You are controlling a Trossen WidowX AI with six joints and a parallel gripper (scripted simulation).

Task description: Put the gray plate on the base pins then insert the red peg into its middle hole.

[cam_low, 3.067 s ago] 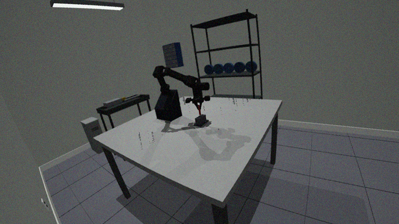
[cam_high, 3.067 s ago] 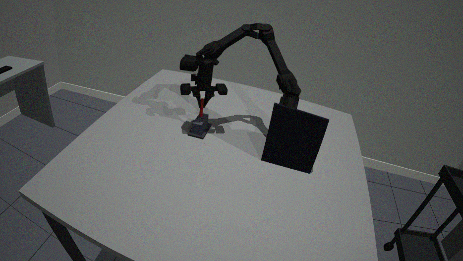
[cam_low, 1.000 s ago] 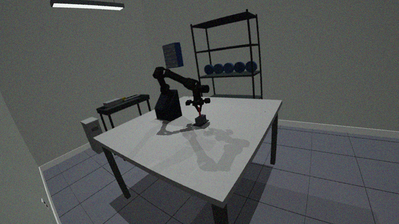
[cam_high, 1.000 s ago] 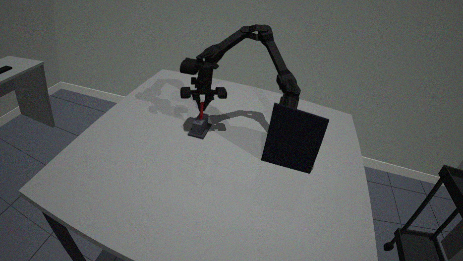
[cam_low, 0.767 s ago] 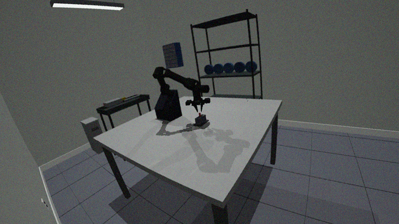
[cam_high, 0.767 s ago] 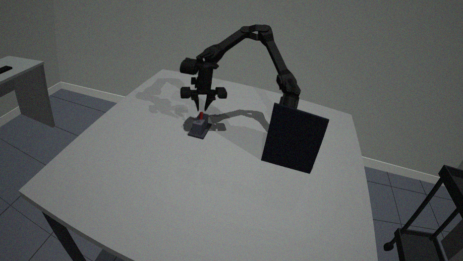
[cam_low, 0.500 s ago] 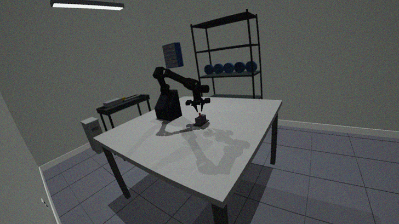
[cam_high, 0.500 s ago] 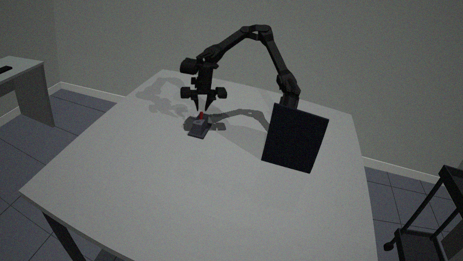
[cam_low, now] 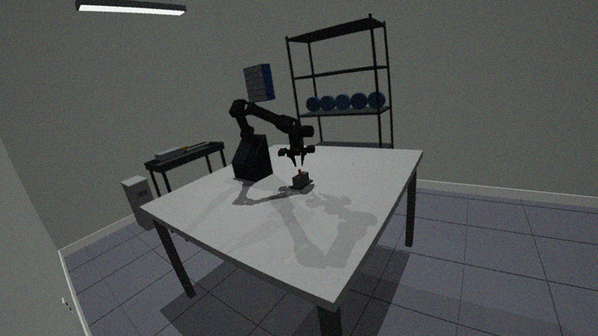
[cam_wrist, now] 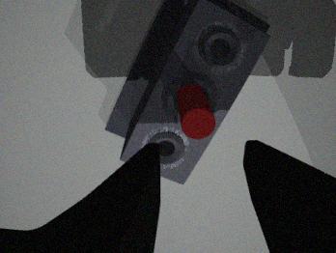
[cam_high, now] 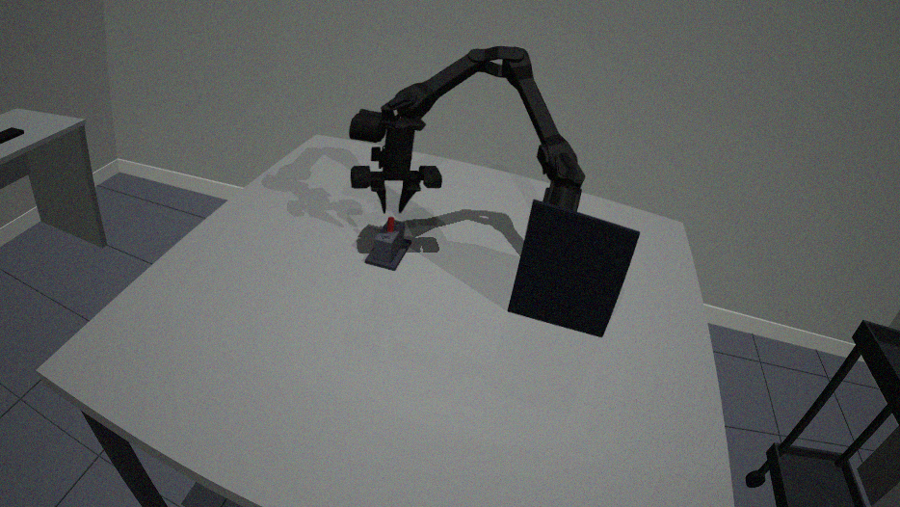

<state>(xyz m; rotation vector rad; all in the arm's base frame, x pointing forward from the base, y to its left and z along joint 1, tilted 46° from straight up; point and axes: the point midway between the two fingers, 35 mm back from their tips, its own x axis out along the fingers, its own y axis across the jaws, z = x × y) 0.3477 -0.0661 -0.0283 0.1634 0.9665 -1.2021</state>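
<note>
Right now my gripper tip is 60 mm above the red peg. Round my gripper tip: gray plate (60 mm below).
</note>
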